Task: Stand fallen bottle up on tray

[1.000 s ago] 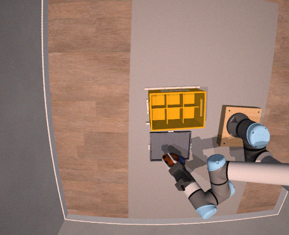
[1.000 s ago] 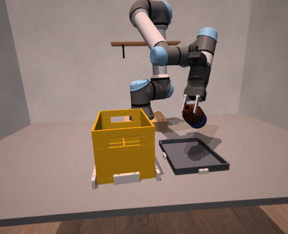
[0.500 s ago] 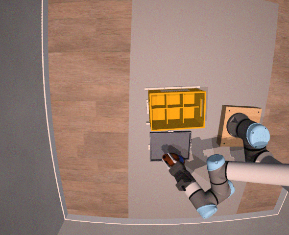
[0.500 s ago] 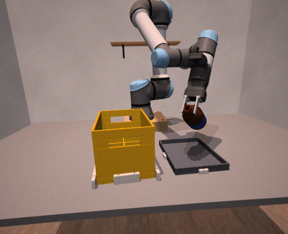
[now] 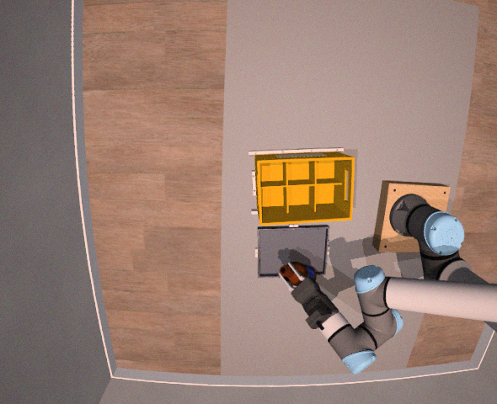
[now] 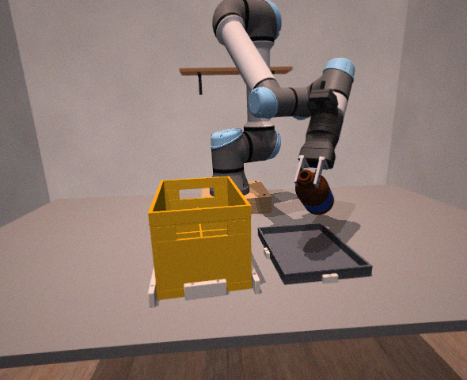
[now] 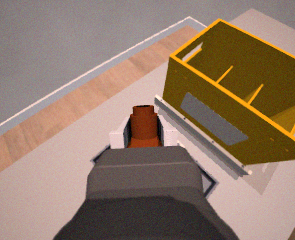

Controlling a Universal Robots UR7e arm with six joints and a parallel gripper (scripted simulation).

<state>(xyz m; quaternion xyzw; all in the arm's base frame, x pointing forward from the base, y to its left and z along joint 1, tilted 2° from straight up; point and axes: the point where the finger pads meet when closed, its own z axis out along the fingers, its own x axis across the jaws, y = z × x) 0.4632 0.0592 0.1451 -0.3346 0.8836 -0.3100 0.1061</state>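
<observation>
Right now my hand is 2 cm past the brown bottle, 3 cm to the right of it and 3 cm above it. From my hand the other things lie so: yellow crate 8 cm behind, 23 cm to the right, 12 cm below; dark grey tray 4 cm behind, 3 cm to the left, 19 cm below.
</observation>
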